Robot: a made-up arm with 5 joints.
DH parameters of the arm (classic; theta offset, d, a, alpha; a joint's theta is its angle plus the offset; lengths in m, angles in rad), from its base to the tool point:
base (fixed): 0.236 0 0.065 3.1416
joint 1: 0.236 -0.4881 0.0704 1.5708
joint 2: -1.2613 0 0.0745 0
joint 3: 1.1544 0 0.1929 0
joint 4: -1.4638 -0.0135 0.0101 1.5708
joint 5: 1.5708 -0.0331 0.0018 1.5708
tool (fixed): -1.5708 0.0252 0 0
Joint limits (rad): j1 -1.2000..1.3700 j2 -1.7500..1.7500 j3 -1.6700..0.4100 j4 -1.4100..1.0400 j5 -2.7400..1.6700
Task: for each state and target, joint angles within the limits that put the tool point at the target. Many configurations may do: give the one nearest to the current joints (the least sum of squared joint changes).
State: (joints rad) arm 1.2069 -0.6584 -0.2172 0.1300 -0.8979
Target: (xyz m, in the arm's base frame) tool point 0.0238 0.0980 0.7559
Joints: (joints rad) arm 1.3700 -1.0095 -0.8802 0.3810 -0.4183
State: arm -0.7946 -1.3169 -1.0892 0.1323 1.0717
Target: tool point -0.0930 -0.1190 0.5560
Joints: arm -0.7485 -1.2167 -1.5643 -0.4547 0.9452
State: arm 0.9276 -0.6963 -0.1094 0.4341 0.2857
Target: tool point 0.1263 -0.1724 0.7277
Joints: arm 1.2230 -0.8122 0.1520 0.4292 0.2882
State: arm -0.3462 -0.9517 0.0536 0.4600 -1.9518
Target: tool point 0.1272 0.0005 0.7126
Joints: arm -0.3418 -1.6218 0.2989 0.7913 -2.1724
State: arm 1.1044 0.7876 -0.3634 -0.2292 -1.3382
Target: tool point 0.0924 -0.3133 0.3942
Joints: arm 1.3673 0.8782 -0.0991 -0.2607 -1.3644
